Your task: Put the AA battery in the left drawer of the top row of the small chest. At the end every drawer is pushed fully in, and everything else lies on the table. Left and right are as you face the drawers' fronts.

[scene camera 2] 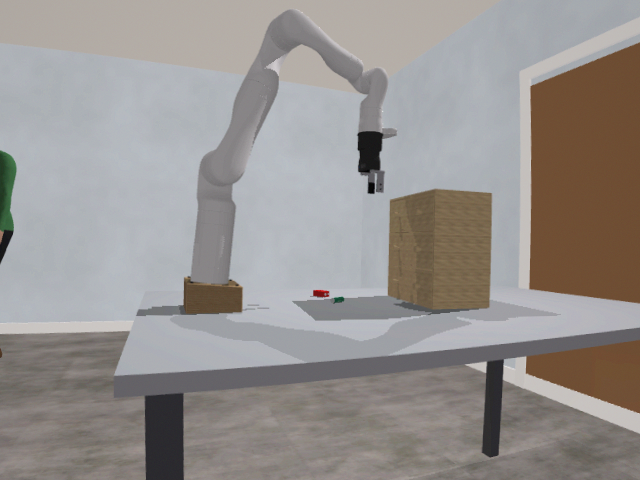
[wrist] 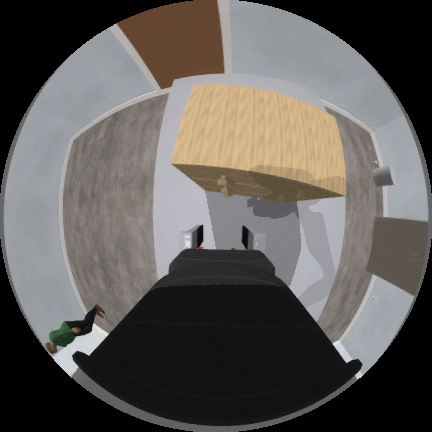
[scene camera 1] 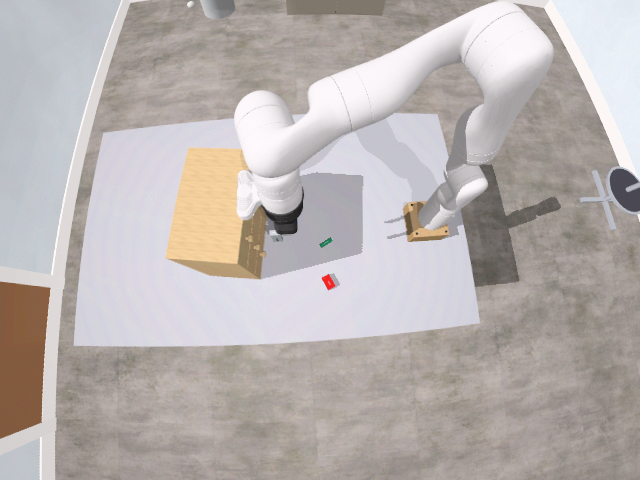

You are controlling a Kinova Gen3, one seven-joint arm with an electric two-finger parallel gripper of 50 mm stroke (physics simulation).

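Frame: origin at the arm's base, x right, y back, z down, level; centimetres.
Where they show: gripper, fingertip midpoint: [scene camera 2: 375, 193] [wrist: 222, 233] [scene camera 1: 277, 228]; arm's base at its link origin: [scene camera 2: 209, 281] [scene camera 1: 430, 217].
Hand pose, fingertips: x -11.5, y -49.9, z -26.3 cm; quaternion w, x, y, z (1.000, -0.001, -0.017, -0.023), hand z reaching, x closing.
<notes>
Each offset is from my fingertips to the top centre of the thing. "*": to the spot under its first point. Level surfaces: height alone.
The small wooden chest {dx +7.5, dy -17.3, dz +0.8 cm} [scene camera 1: 206, 201] [scene camera 2: 461, 248] [wrist: 255, 127] stands on the table, its knobbed drawer fronts facing the arm's base. The fronts look flush, though the arm hides part of them in scene camera 1. The top row's left drawer cannot be picked out surely. A small green cylinder {dx +4.5, dy +13.5, dz +31.6 cm} [scene camera 1: 325, 242] [scene camera 2: 338, 299], which looks like the AA battery, lies on the table between chest and arm base. My gripper [scene camera 1: 273, 230] [scene camera 2: 375, 190] [wrist: 222, 233] is open and empty, pointing down, in front of the chest's fronts and about level with or slightly above its top, far above the battery.
A small red block {dx -9.3, dy +13.7, dz +31.3 cm} [scene camera 1: 328, 281] [scene camera 2: 320, 293] lies on the table {dz +33.0 cm} [scene camera 1: 206, 315] [scene camera 2: 258, 361], near the green cylinder. Several knobs {* dx -0.8, dy -8.0, dz +16.2 cm} [scene camera 1: 256, 247] {* dx -0.5, dy -7.9, dz +5.7 cm} [wrist: 223, 180] stick out from the drawer fronts. The arm's wooden base [scene camera 1: 426, 232] [scene camera 2: 212, 298] stands at the other end of the table.
</notes>
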